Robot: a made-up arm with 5 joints.
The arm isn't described. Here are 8 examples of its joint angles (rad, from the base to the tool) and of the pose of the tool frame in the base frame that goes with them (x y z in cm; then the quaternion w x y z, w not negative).
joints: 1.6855 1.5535 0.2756 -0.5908 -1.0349
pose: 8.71 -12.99 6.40 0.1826 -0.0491 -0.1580 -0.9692
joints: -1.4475 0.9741 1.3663 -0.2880 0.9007
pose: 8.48 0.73 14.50 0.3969 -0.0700 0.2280 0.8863
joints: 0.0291 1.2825 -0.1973 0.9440 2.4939
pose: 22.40 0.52 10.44 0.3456 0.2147 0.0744 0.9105
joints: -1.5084 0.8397 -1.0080 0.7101 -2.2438
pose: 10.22 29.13 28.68 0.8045 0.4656 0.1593 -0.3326
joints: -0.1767 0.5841 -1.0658 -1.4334 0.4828
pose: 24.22 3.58 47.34 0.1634 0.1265 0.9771 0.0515
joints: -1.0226 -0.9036 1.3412 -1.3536 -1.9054
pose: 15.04 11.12 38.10 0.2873 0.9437 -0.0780 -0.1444
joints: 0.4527 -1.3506 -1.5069 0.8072 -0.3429
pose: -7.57 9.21 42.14 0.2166 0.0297 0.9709 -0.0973
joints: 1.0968 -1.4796 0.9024 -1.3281 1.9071
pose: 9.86 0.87 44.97 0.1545 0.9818 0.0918 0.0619
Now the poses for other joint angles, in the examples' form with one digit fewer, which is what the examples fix.
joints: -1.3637 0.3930 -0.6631 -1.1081 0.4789
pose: 12.5 19.6 47.0 0.060 0.448 -0.889 0.075
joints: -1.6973 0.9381 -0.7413 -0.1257 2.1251
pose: 4.5 30.6 28.5 0.227 0.128 0.669 -0.696
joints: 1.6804 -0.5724 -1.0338 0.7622 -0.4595
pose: 9.6 -5.8 53.0 0.163 -0.517 -0.779 -0.316
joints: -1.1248 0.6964 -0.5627 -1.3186 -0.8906
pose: 18.9 22.1 40.5 0.191 0.842 -0.504 0.018
